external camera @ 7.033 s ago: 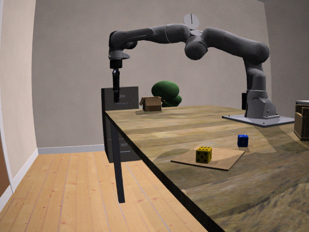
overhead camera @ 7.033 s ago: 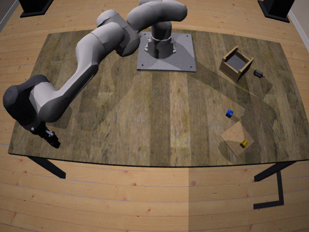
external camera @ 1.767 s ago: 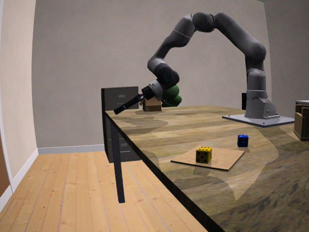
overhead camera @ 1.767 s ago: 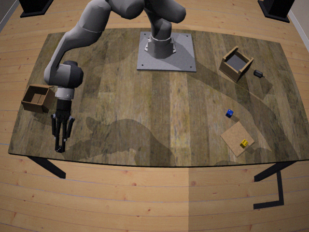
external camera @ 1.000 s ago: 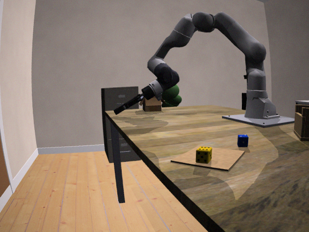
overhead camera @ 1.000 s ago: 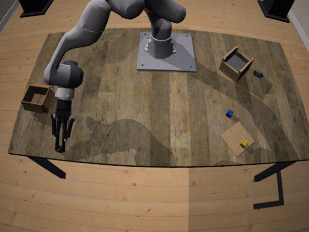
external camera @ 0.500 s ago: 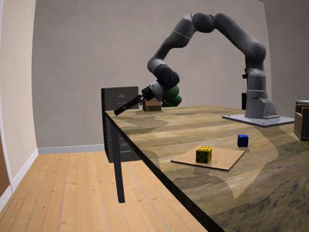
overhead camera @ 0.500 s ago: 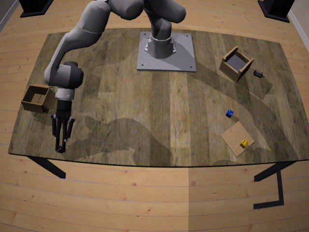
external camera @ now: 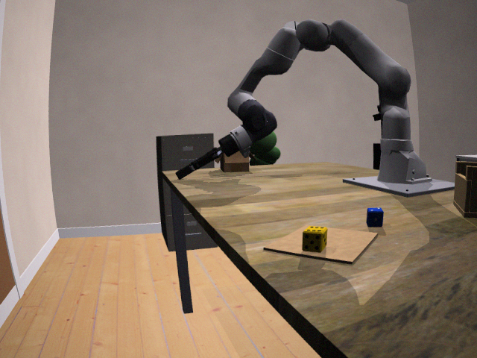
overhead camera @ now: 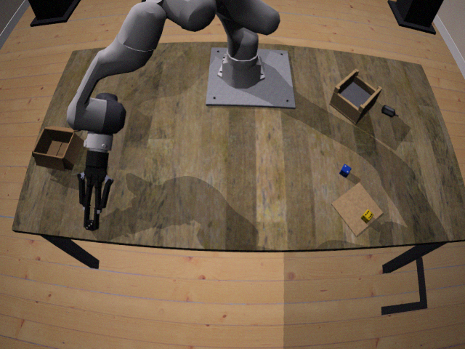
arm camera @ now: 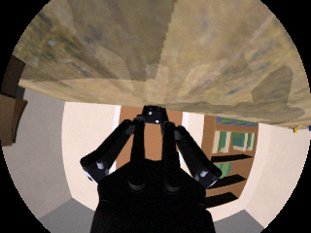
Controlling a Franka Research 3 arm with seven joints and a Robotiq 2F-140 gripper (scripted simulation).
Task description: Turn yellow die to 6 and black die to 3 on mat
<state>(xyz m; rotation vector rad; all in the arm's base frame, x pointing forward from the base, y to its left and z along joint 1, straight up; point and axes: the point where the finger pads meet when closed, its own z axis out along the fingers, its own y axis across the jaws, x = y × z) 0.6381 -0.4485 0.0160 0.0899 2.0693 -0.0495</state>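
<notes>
Now: the black die 2 cm ahead of my hand and 1 cm below it. Round my hand: cardboard box (24 cm behind, 21 cm to the right, 1 cm above); then tan mat (87 cm to the left, 11 cm behind, 3 cm below); then blue die (83 cm to the left, 24 cm behind, 1 cm below).
</notes>
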